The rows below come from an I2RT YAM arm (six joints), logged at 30 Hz.
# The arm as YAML. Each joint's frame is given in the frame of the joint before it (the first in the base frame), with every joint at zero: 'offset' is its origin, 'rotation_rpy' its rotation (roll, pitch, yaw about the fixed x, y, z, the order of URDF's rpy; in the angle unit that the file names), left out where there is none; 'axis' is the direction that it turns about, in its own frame. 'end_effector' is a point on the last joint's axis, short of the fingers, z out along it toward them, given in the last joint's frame.
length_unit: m
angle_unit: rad
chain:
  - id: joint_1
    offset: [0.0, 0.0, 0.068]
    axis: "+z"
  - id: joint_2
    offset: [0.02, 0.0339, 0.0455]
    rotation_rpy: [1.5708, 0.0, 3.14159]
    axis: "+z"
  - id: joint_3
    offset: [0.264, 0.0, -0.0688]
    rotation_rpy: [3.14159, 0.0, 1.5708]
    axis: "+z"
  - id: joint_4
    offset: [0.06, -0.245, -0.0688]
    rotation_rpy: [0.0, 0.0, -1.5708]
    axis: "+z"
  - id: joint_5
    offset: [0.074, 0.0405, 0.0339]
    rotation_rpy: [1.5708, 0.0, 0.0]
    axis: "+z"
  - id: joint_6
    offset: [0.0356, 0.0, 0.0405]
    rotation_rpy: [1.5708, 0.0, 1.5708]
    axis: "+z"
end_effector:
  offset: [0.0, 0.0, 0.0]
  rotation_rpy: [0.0, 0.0, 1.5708]
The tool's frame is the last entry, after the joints.
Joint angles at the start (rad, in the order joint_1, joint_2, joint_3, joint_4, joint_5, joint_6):
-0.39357, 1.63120, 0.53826, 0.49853, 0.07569, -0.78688
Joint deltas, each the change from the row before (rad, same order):
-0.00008, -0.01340, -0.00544, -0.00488, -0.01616, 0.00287
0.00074, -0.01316, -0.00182, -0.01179, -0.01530, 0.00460
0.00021, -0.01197, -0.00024, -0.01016, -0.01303, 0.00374
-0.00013, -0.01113, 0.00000, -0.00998, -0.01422, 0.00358
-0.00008, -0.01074, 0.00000, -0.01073, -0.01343, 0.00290
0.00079, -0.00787, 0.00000, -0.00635, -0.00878, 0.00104
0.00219, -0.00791, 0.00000, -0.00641, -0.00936, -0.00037
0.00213, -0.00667, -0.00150, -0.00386, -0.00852, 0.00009
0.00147, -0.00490, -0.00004, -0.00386, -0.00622, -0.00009
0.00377, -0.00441, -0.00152, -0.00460, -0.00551, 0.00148
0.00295, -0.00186, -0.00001, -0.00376, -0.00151, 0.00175
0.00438, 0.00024, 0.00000, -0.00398, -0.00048, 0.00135
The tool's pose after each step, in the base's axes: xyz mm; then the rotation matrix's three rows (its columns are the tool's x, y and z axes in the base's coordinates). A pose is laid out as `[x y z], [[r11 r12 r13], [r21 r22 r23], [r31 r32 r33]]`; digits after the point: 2 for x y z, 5 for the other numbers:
[267.74 -113.50 127.51], [[-0.66712 -0.06011 0.74252], [-0.48617 0.79034 -0.37282], [-0.56443 -0.60971 -0.55648]]
[266.79 -112.28 129.50], [[-0.65925 -0.06600 0.74902], [-0.48686 0.79661 -0.35831], [-0.57303 -0.60088 -0.55730]]
[266.19 -111.46 131.73], [[-0.65169 -0.06983 0.75526], [-0.48757 0.80133 -0.34662], [-0.58101 -0.59413 -0.55627]]
[265.62 -110.72 133.79], [[-0.64385 -0.07450 0.76151], [-0.48825 0.80629 -0.33394], [-0.58912 -0.58682 -0.55550]]
[264.98 -109.96 135.69], [[-0.63696 -0.07993 0.76674], [-0.48892 0.81087 -0.32164], [-0.59601 -0.57975 -0.55557]]
[264.66 -109.25 137.20], [[-0.63113 -0.08396 0.77112], [-0.49087 0.81298 -0.31324], [-0.60061 -0.57621 -0.55430]]
[264.49 -108.14 138.73], [[-0.62415 -0.09038 0.77606], [-0.49489 0.81435 -0.30318], [-0.60459 -0.57329 -0.55300]]
[264.12 -107.00 139.74], [[-0.61775 -0.09613 0.78047], [-0.49821 0.81574 -0.29386], [-0.60841 -0.57037 -0.55182]]
[264.01 -106.27 140.68], [[-0.61307 -0.10036 0.78363], [-0.50067 0.81664 -0.28711], [-0.61113 -0.56836 -0.55090]]
[263.77 -104.80 141.01], [[-0.60929 -0.10655 0.78575], [-0.50246 0.81847 -0.27864], [-0.61343 -0.56458 -0.55223]]
[263.84 -103.87 141.16], [[-0.60827 -0.10975 0.78611], [-0.50267 0.81973 -0.27451], [-0.61427 -0.56213 -0.55379]]
[264.08 -102.61 140.73], [[-0.60836 -0.11499 0.78528], [-0.50337 0.82089 -0.26975], [-0.61361 -0.55939 -0.55728]]

